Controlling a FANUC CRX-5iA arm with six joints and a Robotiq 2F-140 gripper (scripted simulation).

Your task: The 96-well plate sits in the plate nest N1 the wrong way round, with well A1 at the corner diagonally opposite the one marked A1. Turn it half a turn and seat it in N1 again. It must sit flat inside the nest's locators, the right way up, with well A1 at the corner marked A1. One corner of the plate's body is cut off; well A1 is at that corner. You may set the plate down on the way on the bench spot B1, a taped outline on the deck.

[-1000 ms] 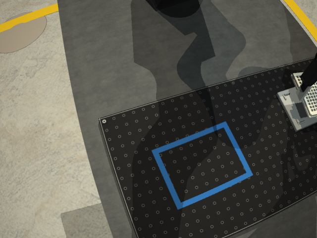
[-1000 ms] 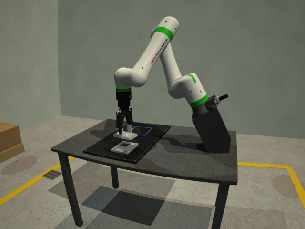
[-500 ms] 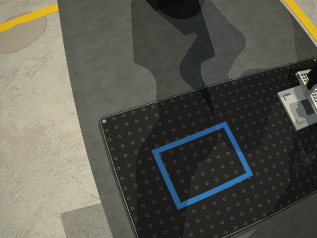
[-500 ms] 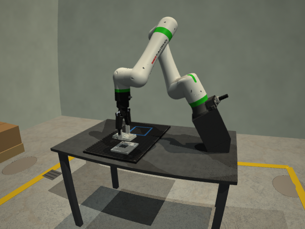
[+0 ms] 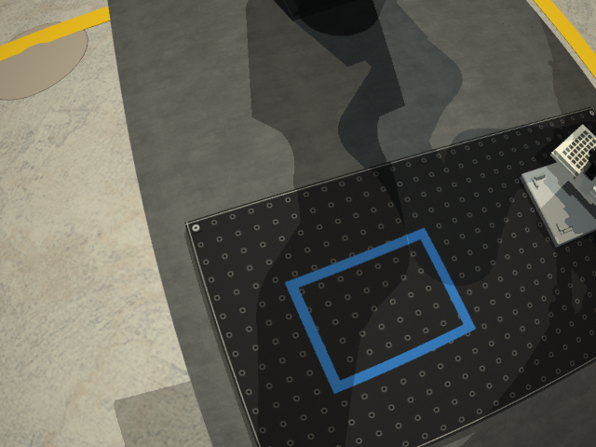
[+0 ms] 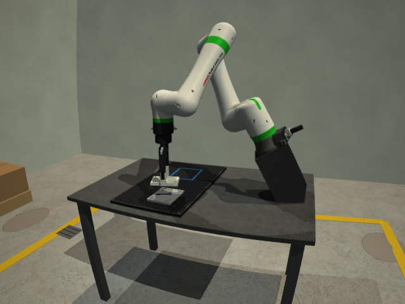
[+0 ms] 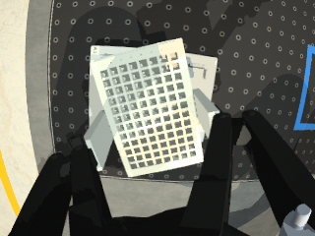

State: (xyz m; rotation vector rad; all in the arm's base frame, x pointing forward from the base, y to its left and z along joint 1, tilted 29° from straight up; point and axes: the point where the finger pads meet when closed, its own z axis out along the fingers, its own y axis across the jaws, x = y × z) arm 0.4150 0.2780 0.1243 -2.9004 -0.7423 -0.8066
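The white 96-well plate lies 2 cm below my hand. Round my hand: dark table: 9 cm ahead, 19 cm to the right, 11 cm below; grey plate nest N1: 10 cm below.
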